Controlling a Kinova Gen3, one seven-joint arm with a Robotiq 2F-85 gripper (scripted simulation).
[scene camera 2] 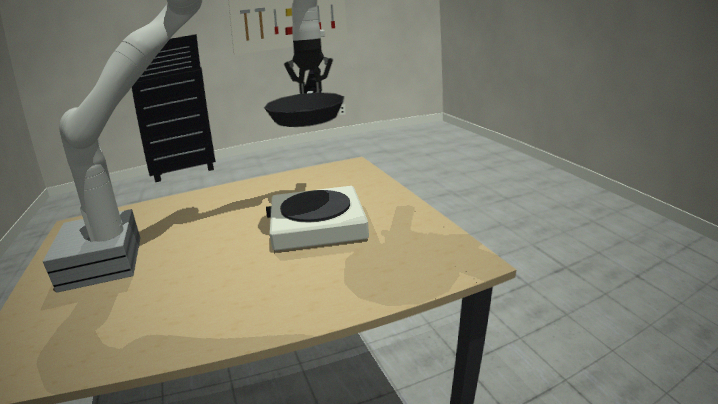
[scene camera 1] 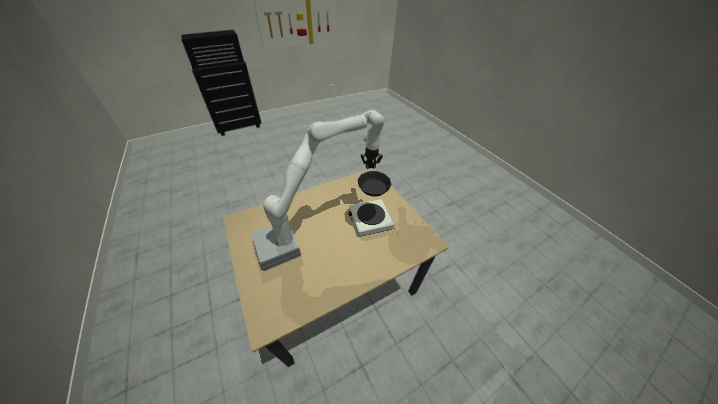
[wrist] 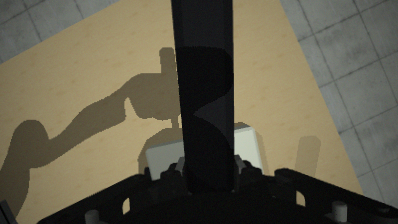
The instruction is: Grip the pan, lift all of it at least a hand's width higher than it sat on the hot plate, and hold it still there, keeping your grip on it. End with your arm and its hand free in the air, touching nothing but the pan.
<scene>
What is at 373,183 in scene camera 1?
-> A black pan.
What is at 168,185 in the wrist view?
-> My gripper.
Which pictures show the black pan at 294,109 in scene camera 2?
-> Scene camera 2, scene camera 1 and the wrist view: all of them.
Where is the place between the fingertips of my gripper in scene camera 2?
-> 311,95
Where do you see a black pan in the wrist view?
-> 204,50
</scene>
